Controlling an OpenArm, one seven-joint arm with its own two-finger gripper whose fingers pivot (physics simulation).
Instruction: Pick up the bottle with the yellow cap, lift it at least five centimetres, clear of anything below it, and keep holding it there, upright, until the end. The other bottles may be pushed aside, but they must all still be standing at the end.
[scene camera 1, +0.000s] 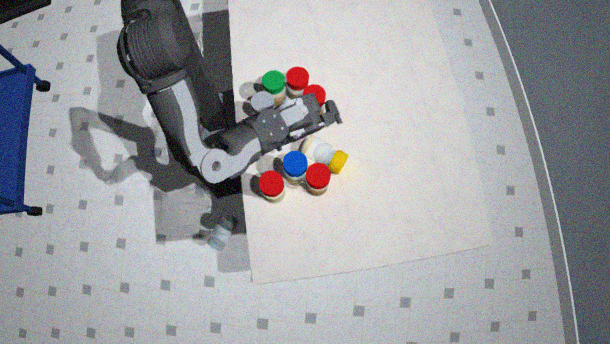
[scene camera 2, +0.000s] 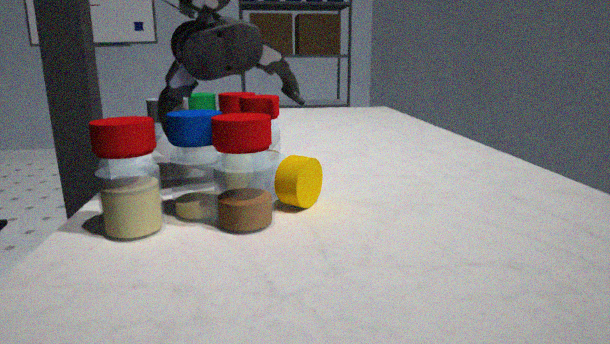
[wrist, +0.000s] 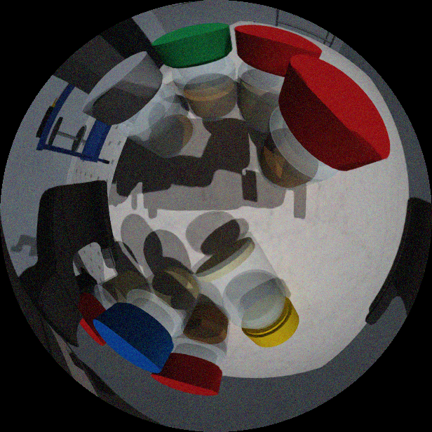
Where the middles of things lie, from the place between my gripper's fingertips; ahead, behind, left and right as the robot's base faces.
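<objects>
Yellow-capped bottle (scene camera 2: 297, 179): 60 mm below my hand, 30 mm ahead of it, 60 mm to the right of it. Blue-capped bottle (scene camera 2: 191, 162): 40 mm below my hand, 40 mm behind it, 80 mm to the right of it. Green-capped bottle (wrist: 203, 72): 40 mm below my hand, 50 mm behind it, 130 mm to the left of it. Going by their middles, the green-capped bottle is the farthest from my hand of the things named here.
</objects>
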